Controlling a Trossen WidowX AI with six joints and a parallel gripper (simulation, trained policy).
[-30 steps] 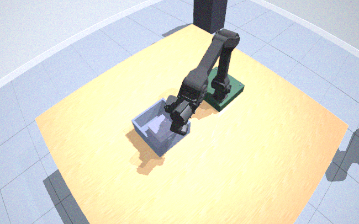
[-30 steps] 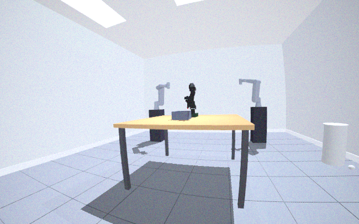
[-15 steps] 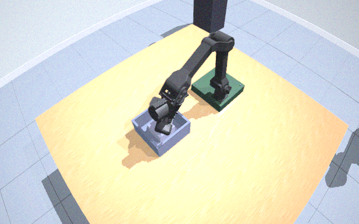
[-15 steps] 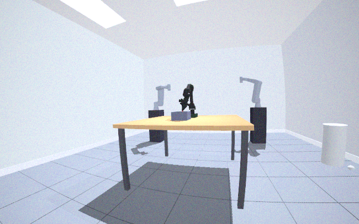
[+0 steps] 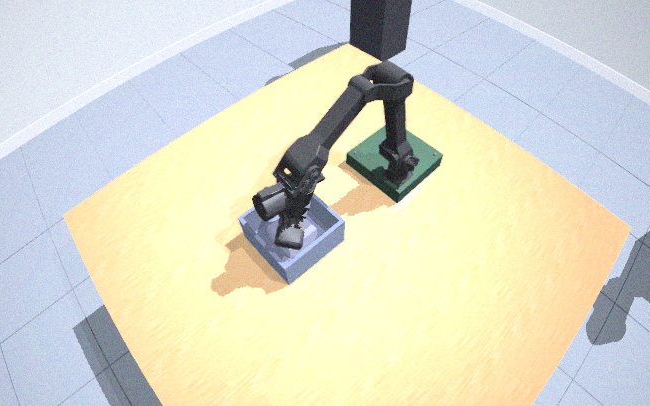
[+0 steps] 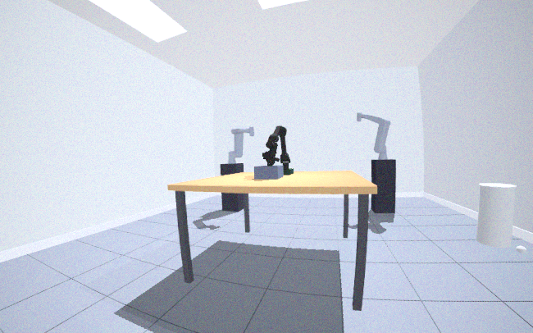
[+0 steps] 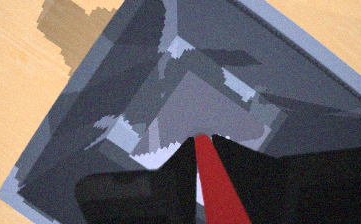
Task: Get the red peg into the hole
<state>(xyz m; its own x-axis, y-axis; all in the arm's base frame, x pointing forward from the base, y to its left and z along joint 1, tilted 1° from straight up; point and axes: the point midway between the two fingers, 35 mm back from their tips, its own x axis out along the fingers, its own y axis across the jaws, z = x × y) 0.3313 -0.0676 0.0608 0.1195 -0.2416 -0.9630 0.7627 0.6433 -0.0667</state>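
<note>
Now: the plate 30 mm below my gripper tip. Round my gripper tip: blue-grey box (40 mm below); red peg (10 mm to the left, 30 mm above).
</note>
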